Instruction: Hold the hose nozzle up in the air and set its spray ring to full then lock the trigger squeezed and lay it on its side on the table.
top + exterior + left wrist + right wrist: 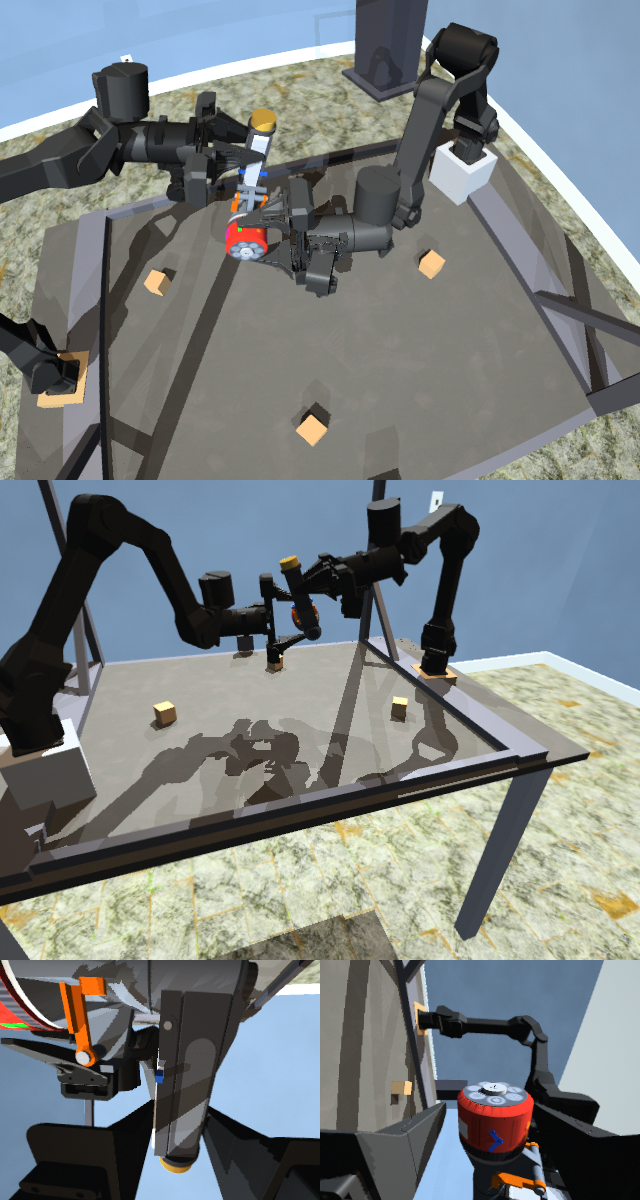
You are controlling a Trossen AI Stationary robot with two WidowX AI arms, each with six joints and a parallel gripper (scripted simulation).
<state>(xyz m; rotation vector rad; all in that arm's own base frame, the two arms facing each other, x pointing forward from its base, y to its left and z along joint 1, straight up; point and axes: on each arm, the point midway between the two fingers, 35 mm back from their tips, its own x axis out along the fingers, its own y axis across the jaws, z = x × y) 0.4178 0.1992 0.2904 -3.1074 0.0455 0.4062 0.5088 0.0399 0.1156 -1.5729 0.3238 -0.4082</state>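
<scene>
My right gripper is now 2 cm to the right of the red spray ring and 1 cm short of it.
</scene>
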